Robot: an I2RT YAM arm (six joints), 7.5 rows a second.
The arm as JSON. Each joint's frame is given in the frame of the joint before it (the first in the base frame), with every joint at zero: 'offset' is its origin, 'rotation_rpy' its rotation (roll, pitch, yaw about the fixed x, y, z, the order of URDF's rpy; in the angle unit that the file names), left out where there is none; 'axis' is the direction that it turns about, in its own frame. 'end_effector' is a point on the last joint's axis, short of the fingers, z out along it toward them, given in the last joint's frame.
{
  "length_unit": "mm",
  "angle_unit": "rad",
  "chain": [
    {
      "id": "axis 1",
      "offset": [
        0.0,
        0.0,
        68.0
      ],
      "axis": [
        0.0,
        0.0,
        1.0
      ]
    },
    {
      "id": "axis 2",
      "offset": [
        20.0,
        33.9,
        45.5
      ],
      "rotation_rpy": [
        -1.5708,
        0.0,
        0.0
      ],
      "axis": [
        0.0,
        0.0,
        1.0
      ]
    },
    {
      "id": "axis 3",
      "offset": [
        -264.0,
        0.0,
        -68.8
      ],
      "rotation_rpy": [
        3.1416,
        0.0,
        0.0
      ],
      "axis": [
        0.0,
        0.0,
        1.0
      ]
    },
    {
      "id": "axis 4",
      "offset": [
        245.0,
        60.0,
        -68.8
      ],
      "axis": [
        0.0,
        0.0,
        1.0
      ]
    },
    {
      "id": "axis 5",
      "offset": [
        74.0,
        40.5,
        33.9
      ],
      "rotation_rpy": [
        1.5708,
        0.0,
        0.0
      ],
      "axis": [
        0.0,
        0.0,
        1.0
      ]
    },
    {
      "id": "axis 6",
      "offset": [
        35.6,
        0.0,
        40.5
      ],
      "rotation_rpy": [
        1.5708,
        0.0,
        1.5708
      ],
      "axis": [
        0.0,
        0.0,
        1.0
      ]
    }
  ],
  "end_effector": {
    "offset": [
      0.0,
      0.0,
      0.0
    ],
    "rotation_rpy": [
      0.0,
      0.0,
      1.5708
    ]
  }
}
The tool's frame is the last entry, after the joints.
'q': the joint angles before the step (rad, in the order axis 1, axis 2, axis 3, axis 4, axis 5, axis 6). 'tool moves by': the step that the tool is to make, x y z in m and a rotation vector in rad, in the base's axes. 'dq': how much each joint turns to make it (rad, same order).
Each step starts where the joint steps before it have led.
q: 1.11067 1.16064 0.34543 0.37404 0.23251 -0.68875
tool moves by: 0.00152 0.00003 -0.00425 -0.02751 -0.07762 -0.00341
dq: -0.00038 0.02666 -0.02100 0.07626 0.03663 -0.07553
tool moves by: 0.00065 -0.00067 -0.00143 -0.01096 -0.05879 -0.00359
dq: -0.00003 0.01184 -0.01677 0.05990 0.02553 -0.05381
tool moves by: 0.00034 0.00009 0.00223 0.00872 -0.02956 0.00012
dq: 0.00004 -0.00187 -0.00380 0.02939 0.00805 -0.02210
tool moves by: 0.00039 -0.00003 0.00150 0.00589 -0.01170 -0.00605
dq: -0.00041 -0.00229 -0.00003 0.00995 0.00798 -0.00574
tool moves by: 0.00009 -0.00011 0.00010 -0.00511 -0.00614 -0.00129
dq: 0.00000 -0.00040 0.00003 -0.00005 0.00382 -0.00724
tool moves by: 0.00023 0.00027 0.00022 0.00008 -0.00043 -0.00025
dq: -0.00038 0.00114 0.00149 0.00004 -0.00001 -0.00039
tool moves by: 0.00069 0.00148 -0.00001 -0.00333 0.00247 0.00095
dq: 0.00001 0.00839 0.00649 -0.00230 -0.00113 0.00039
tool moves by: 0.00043 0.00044 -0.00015 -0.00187 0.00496 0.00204
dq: -0.00151 0.00269 0.00308 -0.00498 -0.00456 0.00229
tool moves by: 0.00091 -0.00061 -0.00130 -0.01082 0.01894 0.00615
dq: -0.00728 -0.00039 0.00380 -0.02440 -0.01681 0.00686
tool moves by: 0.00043 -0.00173 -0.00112 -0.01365 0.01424 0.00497
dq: -0.00722 -0.00726 0.00036 -0.02669 -0.01371 0.00154
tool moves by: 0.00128 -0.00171 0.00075 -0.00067 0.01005 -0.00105
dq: -0.01032 -0.00987 0.00194 -0.01830 -0.01185 0.00457
